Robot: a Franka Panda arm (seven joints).
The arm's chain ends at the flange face. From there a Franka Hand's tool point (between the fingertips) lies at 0.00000 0.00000 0.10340 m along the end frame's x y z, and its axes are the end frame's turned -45 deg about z.
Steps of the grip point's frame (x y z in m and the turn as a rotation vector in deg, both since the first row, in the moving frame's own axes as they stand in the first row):
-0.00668 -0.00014 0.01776 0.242 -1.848 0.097
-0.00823 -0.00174 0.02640 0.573 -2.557 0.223
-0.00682 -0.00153 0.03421 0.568 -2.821 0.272
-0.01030 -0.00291 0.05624 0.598 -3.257 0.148
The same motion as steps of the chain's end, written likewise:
-0.00215 0.00258 0.01781 -1.136 -1.478 0.097
-0.00305 0.00207 0.02651 -1.403 -2.213 0.223
-0.00157 0.00088 0.03434 -1.593 -2.396 0.272
-0.00442 0.00184 0.05641 -1.880 -2.726 0.148

